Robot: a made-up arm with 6 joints.
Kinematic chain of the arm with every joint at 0, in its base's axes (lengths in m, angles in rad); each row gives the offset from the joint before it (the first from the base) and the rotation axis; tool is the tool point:
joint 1: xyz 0 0 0.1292 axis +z
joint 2: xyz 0 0 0 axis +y
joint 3: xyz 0 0 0.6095 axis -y
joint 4: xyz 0 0 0 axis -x
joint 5: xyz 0.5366 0 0 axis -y
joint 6: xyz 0 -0.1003 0 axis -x
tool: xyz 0 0 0
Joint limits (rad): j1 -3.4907..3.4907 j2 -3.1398..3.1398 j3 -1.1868..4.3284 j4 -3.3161..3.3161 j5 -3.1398..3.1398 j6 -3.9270..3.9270
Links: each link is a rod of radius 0.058 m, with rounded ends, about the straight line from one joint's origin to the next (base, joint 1, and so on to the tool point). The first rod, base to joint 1, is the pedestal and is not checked.
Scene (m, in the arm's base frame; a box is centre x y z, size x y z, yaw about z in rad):
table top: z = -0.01
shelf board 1: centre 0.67 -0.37 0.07 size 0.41 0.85 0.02 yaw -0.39
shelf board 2: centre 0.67 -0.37 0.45 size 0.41 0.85 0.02 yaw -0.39
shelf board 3: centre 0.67 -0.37 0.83 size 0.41 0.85 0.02 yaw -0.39
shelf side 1: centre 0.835 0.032 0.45 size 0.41 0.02 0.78 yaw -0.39
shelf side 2: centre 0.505 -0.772 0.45 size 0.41 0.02 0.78 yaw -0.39
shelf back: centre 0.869 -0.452 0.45 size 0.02 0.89 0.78 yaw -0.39
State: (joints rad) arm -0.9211 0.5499 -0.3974 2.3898 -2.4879 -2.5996
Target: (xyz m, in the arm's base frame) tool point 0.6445 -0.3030 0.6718
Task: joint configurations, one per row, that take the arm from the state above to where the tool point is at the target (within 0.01 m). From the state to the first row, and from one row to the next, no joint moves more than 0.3 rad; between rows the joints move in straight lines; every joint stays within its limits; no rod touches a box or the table.
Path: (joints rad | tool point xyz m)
1: -1.0701 0.4176 -0.6286 2.3966 -2.4879 -2.5996 | 0.3406 -0.4689 0.2559
2: -1.2190 0.2853 -0.8599 2.4034 -2.4879 -2.5996 | 0.2263 -0.4012 0.2532
3: -1.0447 0.0860 -0.7421 2.4040 -2.4879 -2.5996 | 0.2977 -0.3648 0.3868
4: -0.8704 -0.1133 -0.6243 2.4047 -2.4879 -2.5996 | 0.3353 -0.2825 0.5312
5: -0.6960 -0.3126 -0.5066 2.4053 -2.4879 -2.5996 | 0.3178 -0.1687 0.6718
6: -0.6181 -0.0157 -0.2176 2.3854 -2.4879 -2.5996 | 0.4742 -0.2476 0.6984
7: -0.5401 0.2811 0.0714 2.3654 -2.4879 -2.5996 | 0.6445 -0.3030 0.6718

